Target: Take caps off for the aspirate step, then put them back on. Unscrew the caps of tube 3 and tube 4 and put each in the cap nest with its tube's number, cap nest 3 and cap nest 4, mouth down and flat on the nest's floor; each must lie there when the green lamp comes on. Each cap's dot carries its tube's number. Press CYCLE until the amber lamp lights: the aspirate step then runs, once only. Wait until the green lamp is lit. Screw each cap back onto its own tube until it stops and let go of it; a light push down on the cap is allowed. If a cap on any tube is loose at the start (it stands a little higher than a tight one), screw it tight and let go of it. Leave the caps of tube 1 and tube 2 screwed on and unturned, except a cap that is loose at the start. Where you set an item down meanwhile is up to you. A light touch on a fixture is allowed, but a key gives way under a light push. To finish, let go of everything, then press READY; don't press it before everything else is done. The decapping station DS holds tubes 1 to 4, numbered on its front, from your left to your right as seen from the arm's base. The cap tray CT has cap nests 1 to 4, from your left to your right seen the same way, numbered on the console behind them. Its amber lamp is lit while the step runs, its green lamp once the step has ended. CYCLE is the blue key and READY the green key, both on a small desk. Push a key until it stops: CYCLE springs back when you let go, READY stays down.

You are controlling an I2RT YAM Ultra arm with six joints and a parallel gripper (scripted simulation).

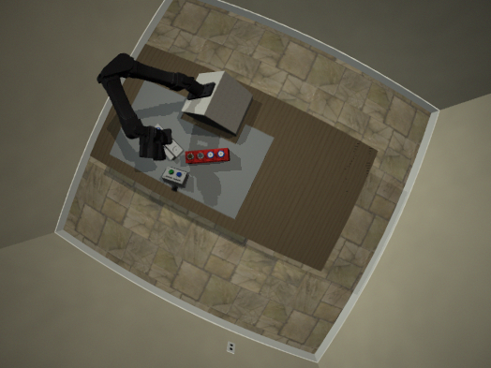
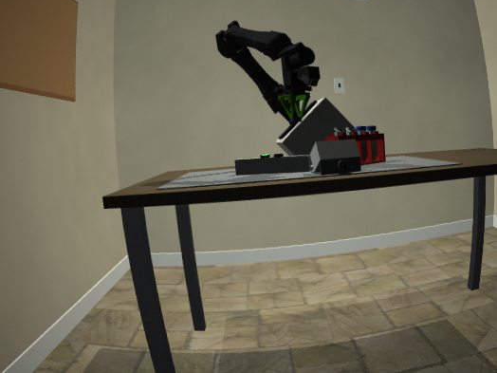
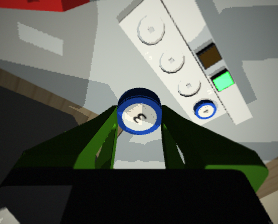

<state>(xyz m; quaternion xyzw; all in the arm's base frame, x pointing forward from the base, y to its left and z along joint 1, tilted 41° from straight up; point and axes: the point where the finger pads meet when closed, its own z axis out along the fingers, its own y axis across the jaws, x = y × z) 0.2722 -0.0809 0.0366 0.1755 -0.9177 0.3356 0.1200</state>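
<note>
The cap 2 lies 10 mm ahead of my hand, 220 mm to the left of it and 50 mm below it. Round my hand: blue key: 150 mm ahead, 70 mm to the left, 90 mm below; cap 3: 10 mm below; green key: 150 mm ahead, 30 mm to the left, 90 mm below.
</note>
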